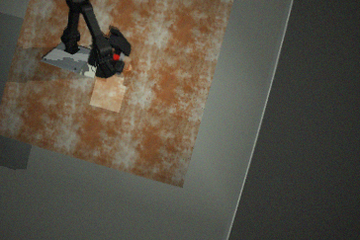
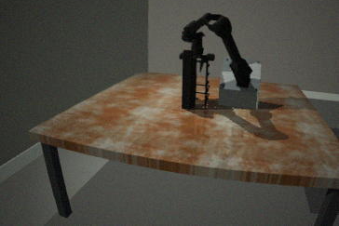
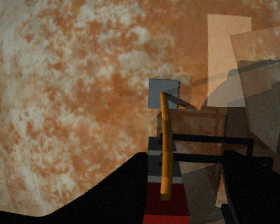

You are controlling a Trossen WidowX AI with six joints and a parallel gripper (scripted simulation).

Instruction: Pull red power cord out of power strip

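Now: gripper tip 7 cm to the right of the red plug, 1 cm past it and 1 cm above it. The rest, counted from my gripper tip: grey square: 15 cm below, 1 cm ahead.
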